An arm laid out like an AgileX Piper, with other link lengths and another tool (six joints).
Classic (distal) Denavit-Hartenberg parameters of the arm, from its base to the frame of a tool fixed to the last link. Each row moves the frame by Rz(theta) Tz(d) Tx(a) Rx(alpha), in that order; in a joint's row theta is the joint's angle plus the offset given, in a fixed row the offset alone. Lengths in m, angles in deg.
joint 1: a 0; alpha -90; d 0.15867; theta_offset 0
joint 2: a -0.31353; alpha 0; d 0; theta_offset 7.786
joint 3: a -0.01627; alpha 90; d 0; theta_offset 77.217
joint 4: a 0; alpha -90; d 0.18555; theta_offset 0
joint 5: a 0; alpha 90; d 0; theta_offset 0
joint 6: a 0.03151; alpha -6; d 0.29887; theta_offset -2.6
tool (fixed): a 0; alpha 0; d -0.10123; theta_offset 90
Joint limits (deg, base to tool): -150..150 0..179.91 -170..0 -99.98..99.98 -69.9..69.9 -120..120
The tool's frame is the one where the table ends.
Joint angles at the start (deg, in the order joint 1, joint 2, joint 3, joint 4, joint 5, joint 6):
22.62 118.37 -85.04 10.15 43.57 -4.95
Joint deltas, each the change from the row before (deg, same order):
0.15 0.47 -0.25 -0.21 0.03 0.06
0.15 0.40 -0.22 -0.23 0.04 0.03
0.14 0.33 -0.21 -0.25 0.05 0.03
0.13 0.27 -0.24 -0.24 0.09 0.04
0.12 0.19 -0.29 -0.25 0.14 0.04
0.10 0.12 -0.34 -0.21 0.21 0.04
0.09 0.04 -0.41 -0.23 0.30 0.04
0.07 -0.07 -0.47 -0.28 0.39 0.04
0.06 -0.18 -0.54 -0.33 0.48 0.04
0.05 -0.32 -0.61 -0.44 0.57 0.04
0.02 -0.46 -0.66 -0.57 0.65 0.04
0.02 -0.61 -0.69 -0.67 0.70 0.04
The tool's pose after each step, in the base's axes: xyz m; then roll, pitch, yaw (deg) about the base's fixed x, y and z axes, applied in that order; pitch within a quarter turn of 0, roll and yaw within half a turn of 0. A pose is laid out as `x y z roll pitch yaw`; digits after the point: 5 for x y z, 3 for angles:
0.35465 0.16290 0.13796 161.259 -12.097 117.106
0.35512 0.16356 0.13595 161.501 -11.925 117.294
0.35559 0.16408 0.13436 161.693 -11.733 117.494
0.35609 0.16459 0.13327 161.834 -11.552 117.686
0.35672 0.16507 0.13287 161.893 -11.360 117.896
0.35738 0.16557 0.13310 161.897 -11.203 118.087
0.35812 0.16599 0.13408 161.841 -11.029 118.299
0.35898 0.16619 0.13598 161.707 -10.808 118.537
0.35996 0.16623 0.13884 161.486 -10.538 118.812
0.36110 0.16594 0.14288 161.153 -10.158 119.148
0.36242 0.16508 0.14804 160.723 -9.647 119.523
0.36377 0.16391 0.15435 160.177 -9.022 119.942

